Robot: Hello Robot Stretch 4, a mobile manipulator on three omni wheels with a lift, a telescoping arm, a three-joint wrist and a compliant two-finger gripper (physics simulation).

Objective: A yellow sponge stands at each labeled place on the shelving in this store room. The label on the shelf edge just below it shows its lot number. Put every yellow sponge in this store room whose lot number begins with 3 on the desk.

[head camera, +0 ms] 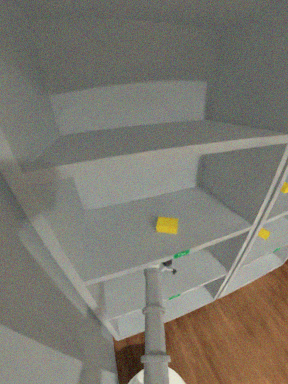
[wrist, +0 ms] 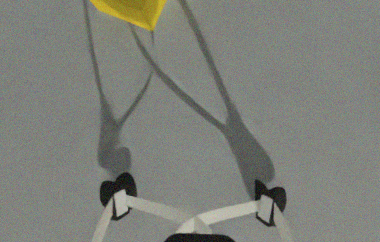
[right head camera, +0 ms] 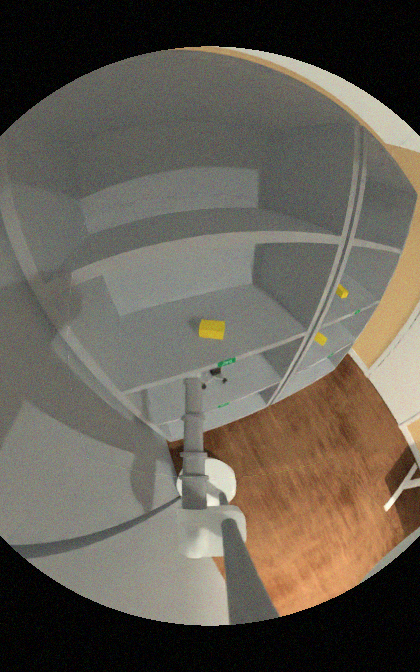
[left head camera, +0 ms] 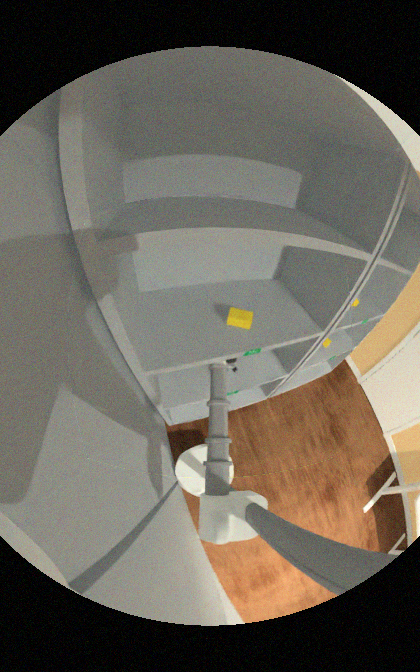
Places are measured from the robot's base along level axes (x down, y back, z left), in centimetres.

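Pixels of known places: gripper, fingertip midpoint: [head camera: 163,276] [wrist: 186,191] [right head camera: 212,385]; robot's base at its link origin: [right head camera: 207,482].
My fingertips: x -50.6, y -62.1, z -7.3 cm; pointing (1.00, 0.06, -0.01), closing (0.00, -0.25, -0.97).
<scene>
Ahead of a thing's pixels: the offset from my fingertips to its top centre. "spot": to the spot under its first point.
A yellow sponge {dx -50.3, dy -1.4, dz -0.7 cm} [head camera: 167,225] [left head camera: 240,318] [right head camera: 212,329] stands on the middle board of the near bay. The green label {spot: dx -44.1, dy +13.1, dz -5.5 cm} [head camera: 181,254] [left head camera: 252,352] [right head camera: 226,362] on the edge below it is too blurred to read. My gripper [right head camera: 214,383] [wrist: 186,191] is open and empty, below that edge at the lower level. In the wrist view, part of a yellow sponge {spot: dx -3.6, dy -14.7, dz +9.0 cm} [wrist: 131,11] shows ahead, beyond the fingertips and left of centre; it appears to be on the lower board, hidden from the head views. Two sponges, an upper one {dx -50.3, dy -33.7, dz -89.3 cm} [head camera: 285,188] and a lower one {dx -4.5, dy -31.2, dz -89.8 cm} [head camera: 264,233], stand in the right bay. The desk is not identifiable.
A lower green label {spot: dx +1.8, dy +13.3, dz -5.7 cm} [head camera: 174,297] [left head camera: 233,393] [right head camera: 223,405] is unreadable. A double upright [head camera: 249,233] [right head camera: 320,312] divides the bays. A grey wall or panel [left head camera: 40,435] stands close on the left. Wooden floor [left head camera: 300,450] lies at right, with white legs [left head camera: 381,491] at its far side.
</scene>
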